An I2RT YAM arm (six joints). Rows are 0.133 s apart.
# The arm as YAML. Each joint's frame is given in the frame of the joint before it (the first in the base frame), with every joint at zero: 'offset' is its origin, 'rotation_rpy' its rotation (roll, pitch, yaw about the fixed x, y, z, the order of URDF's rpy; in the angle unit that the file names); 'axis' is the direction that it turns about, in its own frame. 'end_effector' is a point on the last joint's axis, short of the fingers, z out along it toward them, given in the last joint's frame.
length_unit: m
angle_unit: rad
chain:
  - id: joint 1
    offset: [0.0, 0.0, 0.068]
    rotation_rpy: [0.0, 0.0, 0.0]
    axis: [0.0, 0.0, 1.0]
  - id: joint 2
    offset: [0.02, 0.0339, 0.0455]
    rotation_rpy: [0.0, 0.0, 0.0]
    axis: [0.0, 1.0, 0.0]
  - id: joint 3
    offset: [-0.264, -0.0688, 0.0]
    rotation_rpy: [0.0, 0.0, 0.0]
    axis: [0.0, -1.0, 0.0]
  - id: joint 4
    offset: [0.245, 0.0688, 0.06]
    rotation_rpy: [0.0, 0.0, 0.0]
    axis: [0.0, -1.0, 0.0]
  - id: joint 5
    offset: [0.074, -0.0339, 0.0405]
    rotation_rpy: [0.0, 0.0, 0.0]
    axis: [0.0, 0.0, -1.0]
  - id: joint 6
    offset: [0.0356, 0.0, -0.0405]
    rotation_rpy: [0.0, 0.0, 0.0]
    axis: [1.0, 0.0, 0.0]
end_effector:
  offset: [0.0, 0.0, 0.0]
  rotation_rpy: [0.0, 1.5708, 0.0]
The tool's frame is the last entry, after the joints.
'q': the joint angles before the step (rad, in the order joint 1, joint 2, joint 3, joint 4, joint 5, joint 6). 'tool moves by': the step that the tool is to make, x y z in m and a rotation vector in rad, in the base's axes. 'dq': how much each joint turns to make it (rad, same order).
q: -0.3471, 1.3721, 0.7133, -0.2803, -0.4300, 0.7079
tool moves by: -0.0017, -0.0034, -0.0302, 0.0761, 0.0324, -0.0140
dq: -0.0210, 0.0778, -0.0640, 0.0989, -0.0531, 0.0319
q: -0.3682, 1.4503, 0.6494, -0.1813, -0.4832, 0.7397
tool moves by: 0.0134, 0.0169, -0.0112, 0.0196, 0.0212, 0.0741
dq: 0.0758, 0.0694, 0.0141, 0.0331, -0.0089, 0.0088
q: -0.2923, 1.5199, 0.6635, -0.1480, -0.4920, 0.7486
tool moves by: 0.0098, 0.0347, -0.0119, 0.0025, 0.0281, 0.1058
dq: 0.1352, 0.0517, -0.0033, 0.0390, 0.0188, 0.0258
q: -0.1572, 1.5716, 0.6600, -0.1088, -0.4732, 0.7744
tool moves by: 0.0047, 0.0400, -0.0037, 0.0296, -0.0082, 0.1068
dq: 0.1461, 0.0206, -0.0074, 0.0591, -0.0044, 0.0555
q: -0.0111, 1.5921, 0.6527, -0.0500, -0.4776, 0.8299
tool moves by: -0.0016, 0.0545, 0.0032, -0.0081, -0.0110, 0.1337
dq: 0.1999, 0.0058, 0.0148, 0.0255, 0.0448, 0.0552
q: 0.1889, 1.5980, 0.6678, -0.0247, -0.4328, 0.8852
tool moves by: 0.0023, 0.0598, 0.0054, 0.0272, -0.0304, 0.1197
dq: 0.1967, 0.0540, 0.0649, 0.0578, 0.0327, 0.0785
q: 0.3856, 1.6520, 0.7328, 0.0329, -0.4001, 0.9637
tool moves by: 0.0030, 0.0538, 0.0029, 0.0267, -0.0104, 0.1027
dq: 0.1484, 0.0869, 0.1025, 0.0251, 0.0149, 0.0512
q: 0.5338, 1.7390, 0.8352, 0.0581, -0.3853, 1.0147
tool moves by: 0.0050, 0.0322, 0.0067, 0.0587, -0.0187, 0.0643
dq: 0.0684, 0.0554, 0.0798, 0.0355, -0.0259, 0.0325
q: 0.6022, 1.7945, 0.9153, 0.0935, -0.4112, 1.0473
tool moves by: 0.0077, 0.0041, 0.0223, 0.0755, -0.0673, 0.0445
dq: -0.0075, -0.0252, 0.0389, 0.0261, -0.0549, -0.0188
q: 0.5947, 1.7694, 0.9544, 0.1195, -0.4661, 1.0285
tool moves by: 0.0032, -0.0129, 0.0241, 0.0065, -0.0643, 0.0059
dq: -0.0359, -0.0681, 0.0165, -0.0523, -0.0139, -0.0553
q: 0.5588, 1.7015, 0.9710, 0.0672, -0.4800, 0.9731
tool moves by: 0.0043, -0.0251, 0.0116, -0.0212, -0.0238, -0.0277
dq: -0.0684, -0.0550, -0.0049, -0.0660, -0.0130, -0.0555
